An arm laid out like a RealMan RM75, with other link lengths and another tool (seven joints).
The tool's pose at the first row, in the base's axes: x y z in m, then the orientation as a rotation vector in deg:
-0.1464, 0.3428, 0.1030, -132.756, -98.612, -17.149
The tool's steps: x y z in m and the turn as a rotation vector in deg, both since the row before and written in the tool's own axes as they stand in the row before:
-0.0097, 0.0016, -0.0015, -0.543, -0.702, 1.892
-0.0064, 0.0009, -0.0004, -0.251, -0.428, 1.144
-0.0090, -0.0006, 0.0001, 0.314, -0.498, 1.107
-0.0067, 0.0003, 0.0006, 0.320, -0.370, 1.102
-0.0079, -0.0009, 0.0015, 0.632, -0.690, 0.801
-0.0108, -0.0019, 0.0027, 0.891, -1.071, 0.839
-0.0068, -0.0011, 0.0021, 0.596, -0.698, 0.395
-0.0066, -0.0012, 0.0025, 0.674, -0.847, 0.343
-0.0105, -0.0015, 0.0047, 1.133, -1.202, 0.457
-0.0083, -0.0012, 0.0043, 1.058, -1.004, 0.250
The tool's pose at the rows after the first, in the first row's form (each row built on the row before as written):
-0.1477, 0.3331, 0.1014, -135.003, -96.761, -16.523
-0.1489, 0.3269, 0.0999, -136.295, -95.604, -16.066
-0.1525, 0.3190, 0.0973, -137.176, -94.371, -15.025
-0.1546, 0.3131, 0.0949, -137.967, -93.078, -14.126
-0.1584, 0.3068, 0.0915, -138.449, -92.206, -12.635
-0.1643, 0.2986, 0.0864, -138.933, -91.366, -10.471
-0.1681, 0.2935, 0.0829, -139.109, -90.994, -9.075
-0.1720, 0.2887, 0.0792, -139.244, -90.719, -7.448
-0.1779, 0.2811, 0.0727, -139.256, -90.296, -5.003
-0.1828, 0.2752, 0.0672, -139.058, -90.054, -2.900

